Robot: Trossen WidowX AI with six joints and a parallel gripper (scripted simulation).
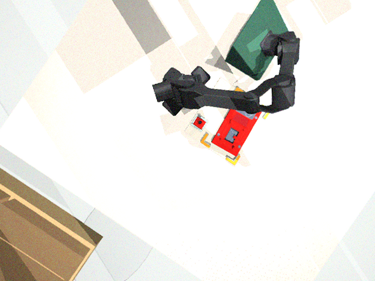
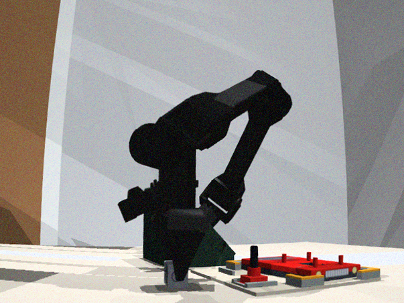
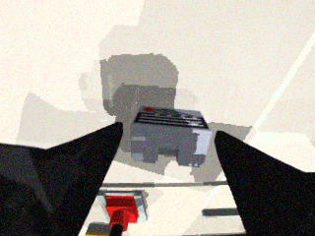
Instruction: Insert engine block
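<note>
My gripper tip is now 10 mm below the engine block. Also, from my gripper tip: black peg: 60 mm ahead, 100 mm to the left, 20 mm above.
</note>
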